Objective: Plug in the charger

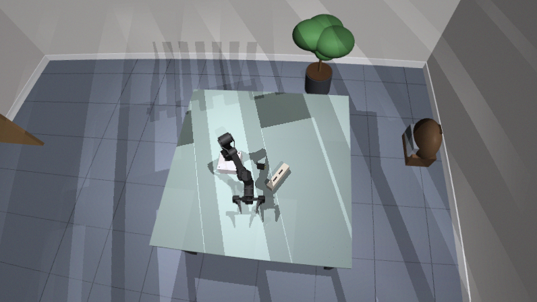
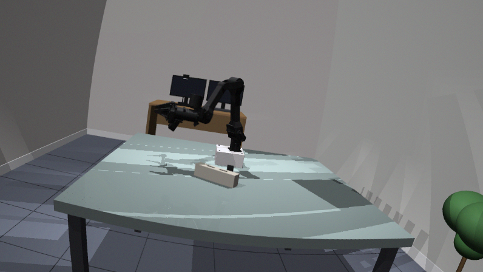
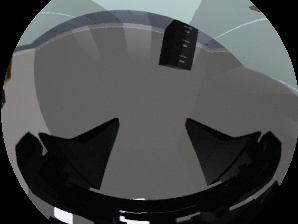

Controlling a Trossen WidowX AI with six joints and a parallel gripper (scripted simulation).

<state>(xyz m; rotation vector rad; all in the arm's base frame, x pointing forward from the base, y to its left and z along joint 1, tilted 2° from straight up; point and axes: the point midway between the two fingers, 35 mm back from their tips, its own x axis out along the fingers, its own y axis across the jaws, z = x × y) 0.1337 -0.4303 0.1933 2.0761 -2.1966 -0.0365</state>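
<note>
My gripper tip is 9 cm short of the two-prong charger, 39 cm to the right of it and 24 cm above it.
</note>
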